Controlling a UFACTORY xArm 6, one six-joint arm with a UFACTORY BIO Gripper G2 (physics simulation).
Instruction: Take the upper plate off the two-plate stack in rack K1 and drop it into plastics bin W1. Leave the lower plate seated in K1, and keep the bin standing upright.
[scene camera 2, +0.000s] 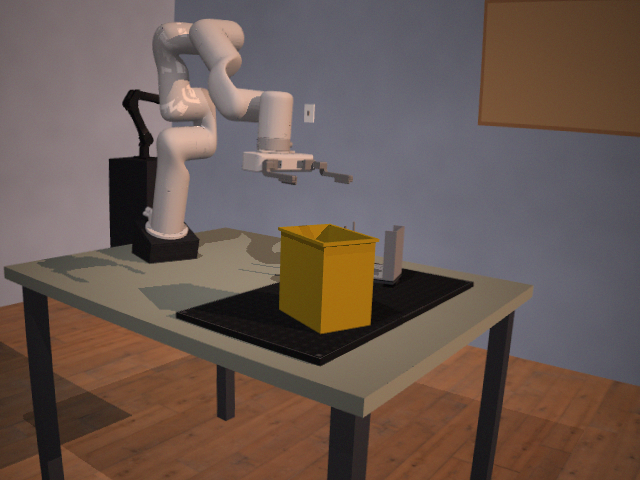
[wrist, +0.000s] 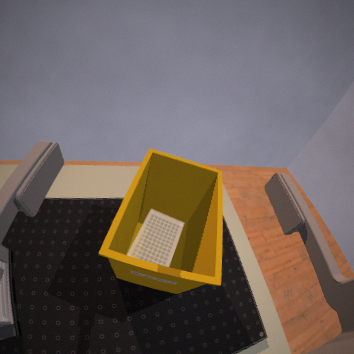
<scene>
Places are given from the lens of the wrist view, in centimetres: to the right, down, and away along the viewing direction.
gripper (wrist: 174, 165): 0, -1, 11
yellow plastics bin W1 (wrist: 191, 192): 3, 4, 32
gridded plate (wrist: 156, 240): -4, 14, 33
The marked spots on the gridded plate and the yellow plastics bin W1 are 13 cm apart.
</scene>
